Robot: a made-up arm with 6 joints. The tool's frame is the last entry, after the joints. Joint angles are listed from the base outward.
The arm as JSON. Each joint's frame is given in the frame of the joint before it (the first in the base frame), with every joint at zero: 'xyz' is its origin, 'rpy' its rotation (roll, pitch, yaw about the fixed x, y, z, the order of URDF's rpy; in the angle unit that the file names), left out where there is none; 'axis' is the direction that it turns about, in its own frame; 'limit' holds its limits. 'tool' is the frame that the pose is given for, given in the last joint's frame.
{
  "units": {
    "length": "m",
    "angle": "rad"
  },
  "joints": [
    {
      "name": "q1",
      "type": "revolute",
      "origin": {
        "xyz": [
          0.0,
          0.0,
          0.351
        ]
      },
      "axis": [
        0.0,
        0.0,
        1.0
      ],
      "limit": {
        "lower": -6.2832,
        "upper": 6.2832
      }
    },
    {
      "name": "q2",
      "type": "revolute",
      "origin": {
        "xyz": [
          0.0,
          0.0,
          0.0
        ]
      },
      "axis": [
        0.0,
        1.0,
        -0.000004
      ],
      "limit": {
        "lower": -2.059,
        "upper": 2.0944
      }
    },
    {
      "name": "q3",
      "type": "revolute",
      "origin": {
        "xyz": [
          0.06,
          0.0,
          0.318
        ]
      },
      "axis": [
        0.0,
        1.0,
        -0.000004
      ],
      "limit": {
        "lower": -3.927,
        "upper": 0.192
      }
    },
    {
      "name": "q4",
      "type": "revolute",
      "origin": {
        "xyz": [
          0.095,
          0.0,
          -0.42
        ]
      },
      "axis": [
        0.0,
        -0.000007,
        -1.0
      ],
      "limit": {
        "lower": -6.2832,
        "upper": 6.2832
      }
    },
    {
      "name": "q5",
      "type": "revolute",
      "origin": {
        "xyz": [
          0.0,
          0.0,
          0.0
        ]
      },
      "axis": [
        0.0,
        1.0,
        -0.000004
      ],
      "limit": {
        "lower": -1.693,
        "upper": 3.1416
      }
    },
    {
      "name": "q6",
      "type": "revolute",
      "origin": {
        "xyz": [
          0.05,
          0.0,
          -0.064
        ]
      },
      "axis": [
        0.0,
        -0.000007,
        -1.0
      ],
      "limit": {
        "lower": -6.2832,
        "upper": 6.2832
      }
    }
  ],
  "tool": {
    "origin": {
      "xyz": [
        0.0,
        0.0,
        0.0
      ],
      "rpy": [
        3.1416,
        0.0,
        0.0
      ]
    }
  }
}
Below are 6 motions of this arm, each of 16 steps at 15 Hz.
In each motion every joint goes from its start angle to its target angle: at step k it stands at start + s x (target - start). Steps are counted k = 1, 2, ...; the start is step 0. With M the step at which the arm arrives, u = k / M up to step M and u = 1 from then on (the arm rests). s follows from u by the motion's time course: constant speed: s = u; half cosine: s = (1 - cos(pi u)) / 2; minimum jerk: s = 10 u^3 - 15 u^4 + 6 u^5.
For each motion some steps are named. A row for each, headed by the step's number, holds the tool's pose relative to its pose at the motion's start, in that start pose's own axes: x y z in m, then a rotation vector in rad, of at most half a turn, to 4 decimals.
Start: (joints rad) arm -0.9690 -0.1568 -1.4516 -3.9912 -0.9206 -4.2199
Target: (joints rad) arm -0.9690 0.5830 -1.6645 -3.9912 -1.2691 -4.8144
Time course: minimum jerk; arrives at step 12
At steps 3, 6, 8, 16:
3: 0.0208 -0.0015 0.0274 0.0753 -0.0104 -0.0946
6: 0.1020 -0.0270 0.1301 0.3659 -0.0175 -0.4619
8: 0.1609 -0.0652 0.2006 0.5808 0.0102 -0.7318
16: 0.2021 -0.1029 0.2476 0.7378 0.0479 -0.9251

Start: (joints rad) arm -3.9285 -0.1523 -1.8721 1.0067 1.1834 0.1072
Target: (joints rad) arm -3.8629 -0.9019 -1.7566 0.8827 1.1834 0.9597
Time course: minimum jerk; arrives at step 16
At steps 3, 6, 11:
3: -0.0103 -0.0168 -0.0141 0.0079 0.0133 0.0143
6: -0.0656 -0.0874 -0.0810 0.0529 0.0728 0.0822
11: -0.2409 -0.2009 -0.2434 0.2153 0.1893 0.2550

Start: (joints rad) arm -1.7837 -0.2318 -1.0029 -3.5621 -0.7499 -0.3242
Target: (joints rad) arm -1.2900 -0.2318 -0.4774 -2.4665 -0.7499 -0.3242
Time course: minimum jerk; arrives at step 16
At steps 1, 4, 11, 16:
1: -0.0001 0.0008 0.0002 -0.0025 -0.0002 0.0005
4: -0.0037 0.0377 0.0093 -0.1167 -0.0035 0.0260
11: 0.0320 0.2774 0.0186 -0.8048 0.1960 0.2519
16: 0.0553 0.3249 0.0120 -0.9273 0.2959 0.3265

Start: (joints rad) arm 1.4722 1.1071 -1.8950 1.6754 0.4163 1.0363
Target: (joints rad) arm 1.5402 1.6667 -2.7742 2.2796 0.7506 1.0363
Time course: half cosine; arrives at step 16
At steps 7, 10, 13, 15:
7: -0.0209 0.0030 0.0551 -0.0494 -0.2755 0.1430
10: -0.0330 0.0128 0.0821 -0.0966 -0.4871 0.2328
13: -0.0405 0.0244 0.0945 -0.1392 -0.6579 0.2958
15: -0.0427 0.0289 0.0968 -0.1544 -0.7157 0.3155

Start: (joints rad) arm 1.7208 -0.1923 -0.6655 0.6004 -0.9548 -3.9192
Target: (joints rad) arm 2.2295 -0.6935 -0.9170 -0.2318 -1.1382 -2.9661
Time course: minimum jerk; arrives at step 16
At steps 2, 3, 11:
2: -0.0068 0.0016 -0.0015 -0.0093 -0.0222 0.0143
3: -0.0206 0.0046 -0.0049 -0.0288 -0.0671 0.0436
11: -0.2926 -0.0210 -0.1828 -0.6942 -0.9922 0.7353

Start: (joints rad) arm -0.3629 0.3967 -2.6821 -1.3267 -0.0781 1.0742
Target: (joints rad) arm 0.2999 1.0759 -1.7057 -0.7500 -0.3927 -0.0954
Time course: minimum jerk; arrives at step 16
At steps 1, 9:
1: -0.0019 -0.0012 0.0004 0.0025 -0.0028 -0.0001
9: -0.4203 -0.4291 -0.1638 0.8413 -0.5462 -0.0673

